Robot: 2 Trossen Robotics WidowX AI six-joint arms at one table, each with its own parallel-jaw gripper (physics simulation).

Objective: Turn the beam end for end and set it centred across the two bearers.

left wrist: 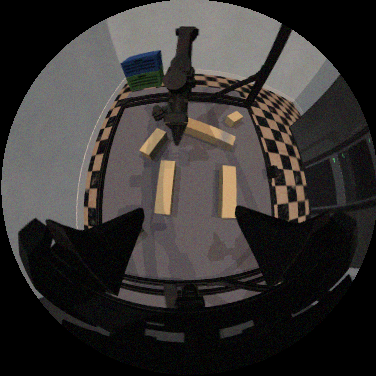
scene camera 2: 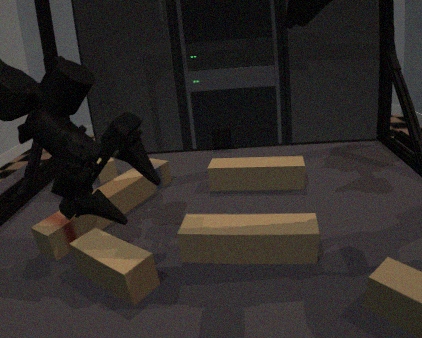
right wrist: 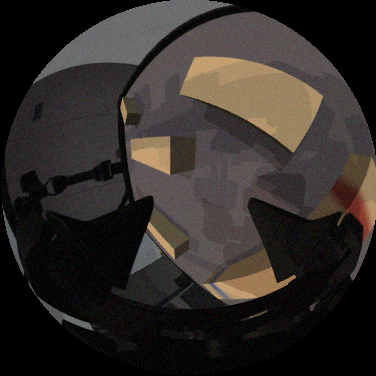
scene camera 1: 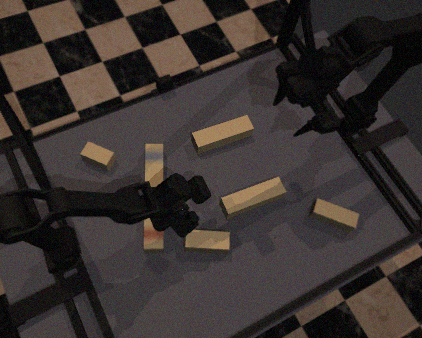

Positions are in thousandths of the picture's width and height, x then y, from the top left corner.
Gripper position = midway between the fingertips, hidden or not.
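The right gripper appears in scene camera 1 (470,602) and scene camera 2 (338,605), while the wrist cameras show it too, in the left wrist view (472,379) and the right wrist view (539,536). A beam can be seen in scene camera 1 (364,451), in scene camera 2 (127,697), in the left wrist view (544,350) and in the right wrist view (669,738).
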